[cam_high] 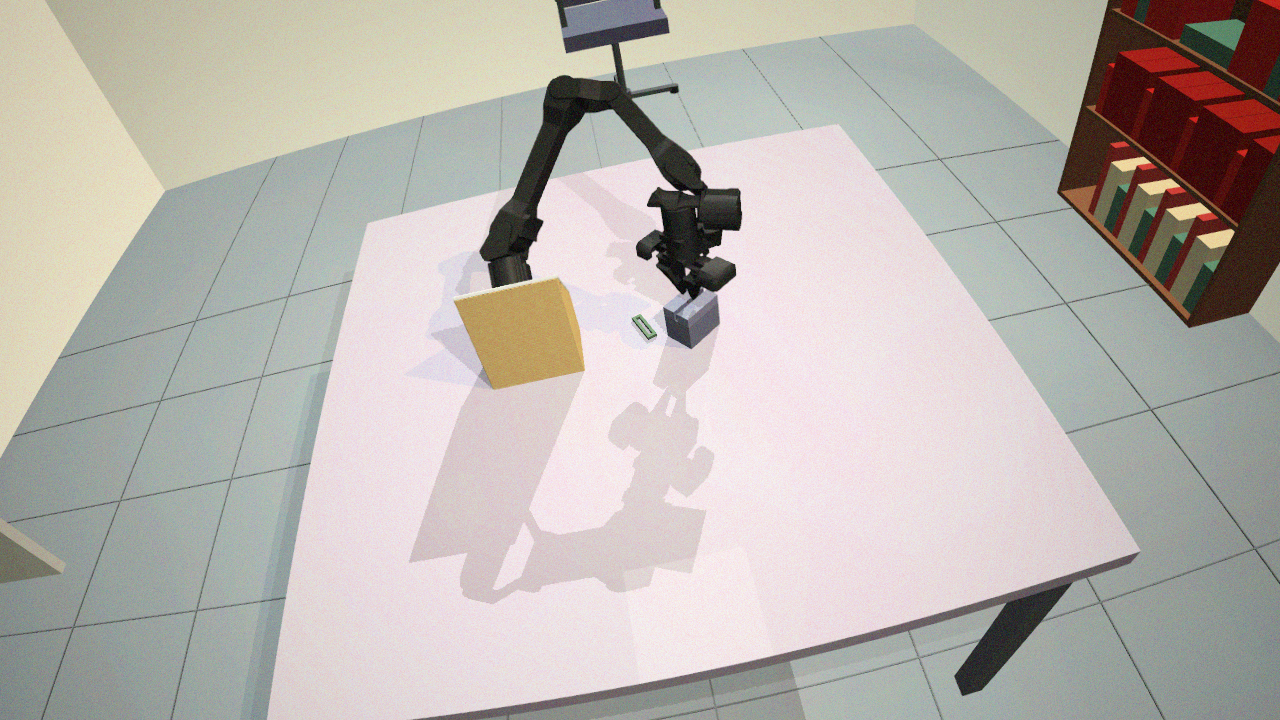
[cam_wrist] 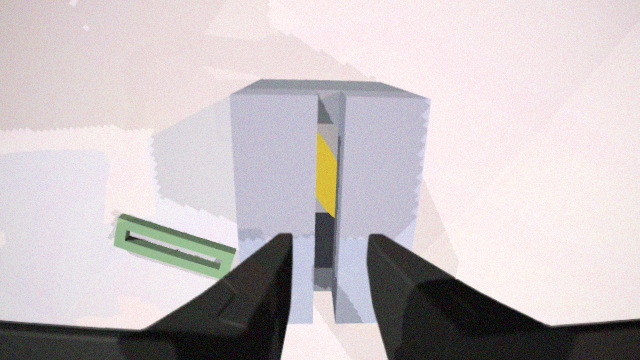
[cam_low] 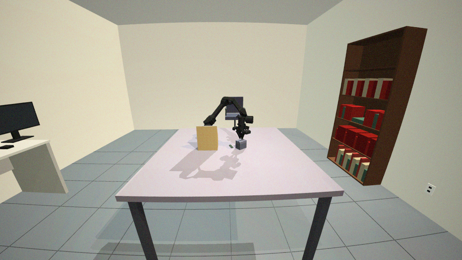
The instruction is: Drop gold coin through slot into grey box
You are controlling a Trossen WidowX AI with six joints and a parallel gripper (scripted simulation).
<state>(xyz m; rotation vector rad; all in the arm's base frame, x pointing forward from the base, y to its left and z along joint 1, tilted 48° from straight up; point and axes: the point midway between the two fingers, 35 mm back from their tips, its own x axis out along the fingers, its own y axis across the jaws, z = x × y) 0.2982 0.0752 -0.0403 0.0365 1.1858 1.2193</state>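
Right now the gold coin is 50 mm below my gripper tip.
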